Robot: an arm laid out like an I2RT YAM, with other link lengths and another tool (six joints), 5 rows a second.
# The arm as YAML. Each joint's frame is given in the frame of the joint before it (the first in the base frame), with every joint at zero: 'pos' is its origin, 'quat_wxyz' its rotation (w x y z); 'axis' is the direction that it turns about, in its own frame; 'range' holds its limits. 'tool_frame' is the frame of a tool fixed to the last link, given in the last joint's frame.
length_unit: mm
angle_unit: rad
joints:
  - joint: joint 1
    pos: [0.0, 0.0, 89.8]
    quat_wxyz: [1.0, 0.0, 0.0, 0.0]
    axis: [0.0, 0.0, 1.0]
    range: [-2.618, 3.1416]
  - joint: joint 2
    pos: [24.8, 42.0, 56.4]
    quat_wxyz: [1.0, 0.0, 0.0, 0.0]
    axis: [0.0, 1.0, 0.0]
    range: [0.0, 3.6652]
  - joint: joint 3
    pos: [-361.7, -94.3, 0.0]
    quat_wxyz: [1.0, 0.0, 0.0, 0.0]
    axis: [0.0, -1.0, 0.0]
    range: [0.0, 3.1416]
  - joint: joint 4
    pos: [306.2, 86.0, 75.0]
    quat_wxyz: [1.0, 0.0, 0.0, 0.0]
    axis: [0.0, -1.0, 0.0]
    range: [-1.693, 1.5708]
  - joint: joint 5
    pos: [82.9, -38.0, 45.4]
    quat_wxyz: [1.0, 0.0, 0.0, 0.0]
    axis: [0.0, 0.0, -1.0]
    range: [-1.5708, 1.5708]
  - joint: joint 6
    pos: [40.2, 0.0, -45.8]
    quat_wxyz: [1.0, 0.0, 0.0, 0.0]
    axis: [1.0, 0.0, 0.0]
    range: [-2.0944, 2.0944]
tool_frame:
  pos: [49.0, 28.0, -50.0]
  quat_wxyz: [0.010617, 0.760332, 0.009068, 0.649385]
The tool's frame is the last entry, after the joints.
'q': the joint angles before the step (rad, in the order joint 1, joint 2, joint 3, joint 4, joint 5, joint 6). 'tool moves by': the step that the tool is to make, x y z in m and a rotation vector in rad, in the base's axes. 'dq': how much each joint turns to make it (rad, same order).
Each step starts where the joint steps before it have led.
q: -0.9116 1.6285 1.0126 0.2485 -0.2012 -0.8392
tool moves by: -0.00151 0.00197 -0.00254 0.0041 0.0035 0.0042
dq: -0.0006 -0.0031 -0.0093 0.0004 -0.0044 -0.0020
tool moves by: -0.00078 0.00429 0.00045 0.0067 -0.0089 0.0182
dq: -0.0003 -0.0110 -0.0104 0.0004 -0.0213 0.0037
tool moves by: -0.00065 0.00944 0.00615 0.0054 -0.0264 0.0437
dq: 0.0010 -0.0293 -0.0161 0.0005 -0.0486 0.0076
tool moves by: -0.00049 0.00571 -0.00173 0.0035 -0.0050 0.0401
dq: -0.0001 -0.0105 -0.0161 0.0034 -0.0398 -0.0088
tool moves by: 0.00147 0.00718 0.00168 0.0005 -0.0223 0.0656
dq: -0.0006 -0.0145 -0.0153 0.0119 -0.0683 -0.0066
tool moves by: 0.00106 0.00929 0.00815 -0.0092 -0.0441 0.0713
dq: -0.0015 -0.0279 -0.0186 0.0268 -0.0783 0.0044
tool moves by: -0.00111 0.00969 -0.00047 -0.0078 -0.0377 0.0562
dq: -0.0019 -0.0218 -0.0399 0.0511 -0.0629 0.0080
